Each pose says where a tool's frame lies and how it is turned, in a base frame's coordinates. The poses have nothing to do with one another.
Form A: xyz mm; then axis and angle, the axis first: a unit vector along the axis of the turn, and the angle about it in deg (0 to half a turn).
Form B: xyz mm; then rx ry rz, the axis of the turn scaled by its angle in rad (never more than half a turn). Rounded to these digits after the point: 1 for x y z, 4 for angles.
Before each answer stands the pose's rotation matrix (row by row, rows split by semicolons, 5 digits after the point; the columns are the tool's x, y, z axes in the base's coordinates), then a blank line. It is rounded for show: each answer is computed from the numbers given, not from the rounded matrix.
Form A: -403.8 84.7 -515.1 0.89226 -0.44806 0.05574 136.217
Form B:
0.64895 -0.72699 -0.22438; -0.64985 -0.37627 -0.66039; 0.39567 0.57438 -0.71662

-403.8 84.7 -515.1 2.1213 -1.0652 0.1325
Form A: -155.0 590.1 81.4 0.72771 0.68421 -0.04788 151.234
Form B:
0.11718 0.95741 0.26388; 0.91133 0.00192 -0.41168; -0.39465 0.28872 -0.87229

-155.0 590.1 81.4 1.9208 1.8060 -0.1264
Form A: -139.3 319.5 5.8 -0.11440 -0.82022 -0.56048 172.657
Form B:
-0.96573 0.25853 0.02288; 0.11526 0.34822 0.93030; 0.23255 0.90105 -0.36609

-139.3 319.5 5.8 -0.3447 -2.4717 -1.6890
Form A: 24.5 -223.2 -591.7 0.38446 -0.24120 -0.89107 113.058
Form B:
-0.18596 0.69083 -0.69869; -0.94894 -0.31070 -0.05464; -0.25483 0.65285 0.71333

24.5 -223.2 -591.7 0.7586 -0.4759 -1.7583
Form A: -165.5 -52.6 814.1 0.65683 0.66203 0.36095 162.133
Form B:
-0.10972 0.73797 0.66585; 0.95946 -0.09634 0.26488; 0.25962 0.66792 -0.69748

-165.5 -52.6 814.1 1.8587 1.8734 1.0214
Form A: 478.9 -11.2 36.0 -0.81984 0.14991 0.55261 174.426
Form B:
0.34584 -0.29890 -0.88941; -0.19155 -0.95043 0.24493; -0.91853 0.08566 -0.38595

478.9 -11.2 36.0 -2.4959 0.4564 1.6823
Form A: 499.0 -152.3 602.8 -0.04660 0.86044 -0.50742 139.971
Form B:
-0.76188 0.25556 0.59516; -0.39716 0.54154 -0.74095; -0.51166 -0.80089 -0.31109

499.0 -152.3 602.8 -0.1138 2.1020 -1.2396
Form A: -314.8 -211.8 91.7 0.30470 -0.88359 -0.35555 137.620
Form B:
-0.57727 -0.22845 -0.78395; -0.70777 0.61877 0.34085; 0.40722 0.75162 -0.51889

-314.8 -211.8 91.7 0.7319 -2.1223 -0.8540
